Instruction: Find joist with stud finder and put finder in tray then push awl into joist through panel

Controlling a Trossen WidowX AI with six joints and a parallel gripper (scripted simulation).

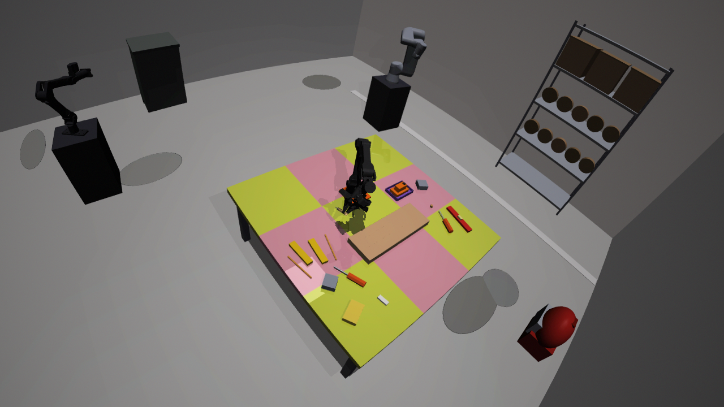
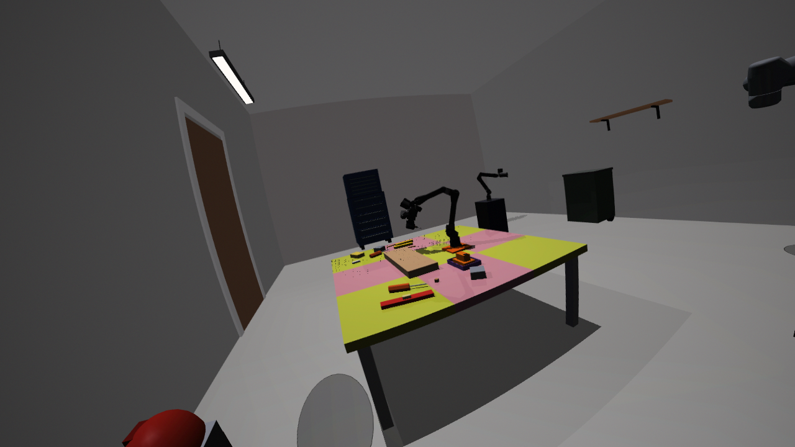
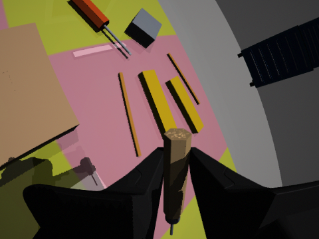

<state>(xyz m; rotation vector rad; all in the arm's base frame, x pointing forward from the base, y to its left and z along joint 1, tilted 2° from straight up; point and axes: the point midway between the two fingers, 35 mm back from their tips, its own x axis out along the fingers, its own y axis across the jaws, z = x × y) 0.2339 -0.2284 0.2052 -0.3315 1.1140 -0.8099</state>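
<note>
Now: gripper tip 5 cm past the awl, 1 cm to the right of it and 2 cm above it. From my gripper tip the other things lie so: yellow block (42 cm ahead, 20 cm to the right, 18 cm below); then white piece (45 cm ahead, 3 cm to the right, 19 cm below); then purple tray (13 cm behind, 57 cm to the left, 18 cm below).
</note>
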